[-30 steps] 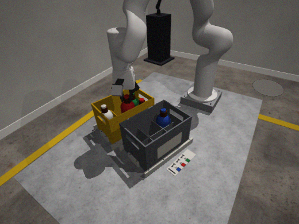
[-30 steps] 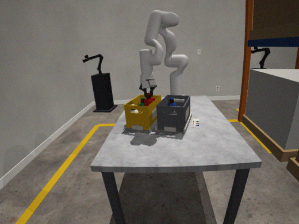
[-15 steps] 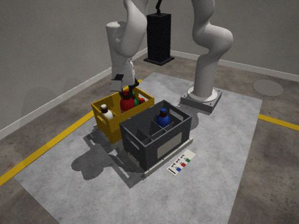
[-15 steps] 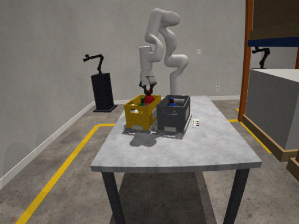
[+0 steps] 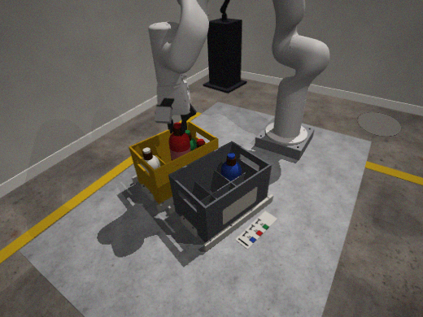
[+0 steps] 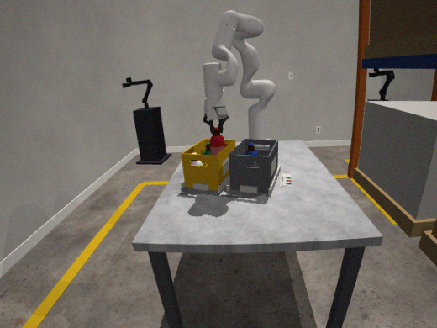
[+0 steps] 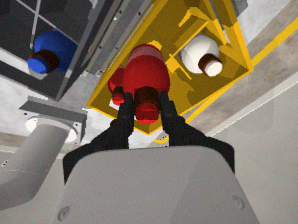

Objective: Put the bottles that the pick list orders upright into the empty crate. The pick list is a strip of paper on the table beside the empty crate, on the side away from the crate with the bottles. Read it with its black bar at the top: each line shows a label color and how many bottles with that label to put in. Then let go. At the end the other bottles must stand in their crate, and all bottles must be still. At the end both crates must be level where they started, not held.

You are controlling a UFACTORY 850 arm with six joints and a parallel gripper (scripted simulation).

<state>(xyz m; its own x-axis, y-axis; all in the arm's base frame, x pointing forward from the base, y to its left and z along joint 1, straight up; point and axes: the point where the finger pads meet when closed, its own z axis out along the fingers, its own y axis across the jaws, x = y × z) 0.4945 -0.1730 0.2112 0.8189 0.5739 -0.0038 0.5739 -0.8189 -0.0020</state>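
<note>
Now: the red bottle 70 mm below my hand. Also, from my hand: green-label bottle: 180 mm below, 100 mm behind, 70 mm to the right; white-label bottle: 180 mm below, 110 mm to the right, 70 mm ahead; yellow crate: 180 mm below, 40 mm to the right, 10 mm behind.
</note>
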